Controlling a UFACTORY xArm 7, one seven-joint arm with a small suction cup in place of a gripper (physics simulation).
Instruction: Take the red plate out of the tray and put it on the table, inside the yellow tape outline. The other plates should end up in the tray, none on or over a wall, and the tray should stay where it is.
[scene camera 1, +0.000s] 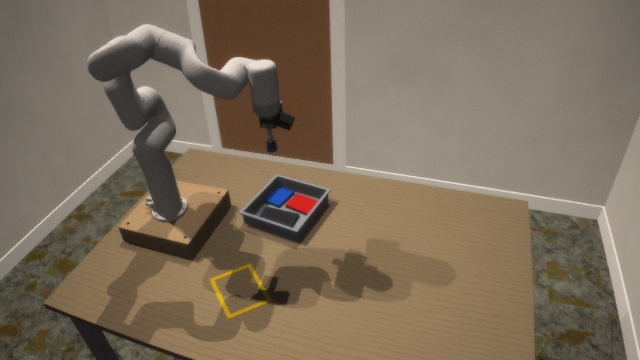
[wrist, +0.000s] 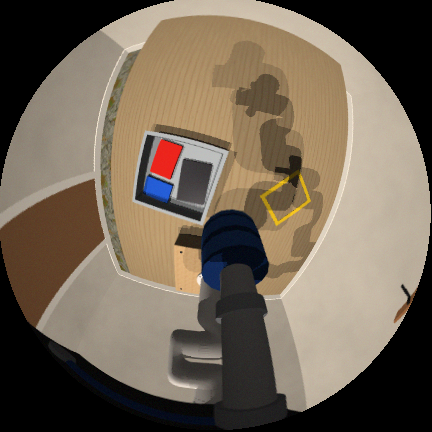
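Seen in the pictures: hand at its tool point: (scene camera 1: 272, 149) (wrist: 229, 234); arm's base at its link origin: (scene camera 1: 170, 209).
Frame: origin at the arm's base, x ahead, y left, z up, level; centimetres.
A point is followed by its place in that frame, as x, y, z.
The red plate (scene camera 1: 302, 204) {43.1, 15.6, -5.1} (wrist: 166, 159) {43.0, 15.5, -5.1} lies in the grey tray (scene camera 1: 272, 228) {36.1, 1.2, -4.5} (wrist: 215, 185) {36.0, 0.5, -1.5}, near the tray's right side in the scene view. A smaller blue plate (scene camera 1: 280, 196) {34.2, 19.0, -5.1} (wrist: 158, 188) {34.0, 18.7, -5.1} lies beside it. A dark grey plate (scene camera 1: 279, 216) {36.6, 8.2, -5.2} (wrist: 195, 181) {36.3, 6.5, -5.2} lies along the side nearest the scene camera. The yellow tape outline (scene camera 1: 220, 299) {28.3, -29.2, -6.4} (wrist: 269, 210) {27.8, -18.4, -6.4} is on the table, apart from the tray, with arm shadows across it. My gripper (scene camera 1: 271, 150) (wrist: 227, 217), a blue suction cup, hangs high above the table and holds nothing.
The wooden table (scene camera 1: 425, 320) {86.7, -27.5, -6.5} (wrist: 175, 75) {73.5, 15.1, -6.5} carries the tray. The arm's wooden base block (scene camera 1: 207, 227) {14.9, -3.4, -3.1} (wrist: 186, 260) {10.1, 9.4, 0.3} stands to the left of the tray in the scene view. A brown door (scene camera 1: 295, 75) and walls rise behind the table's far edge.
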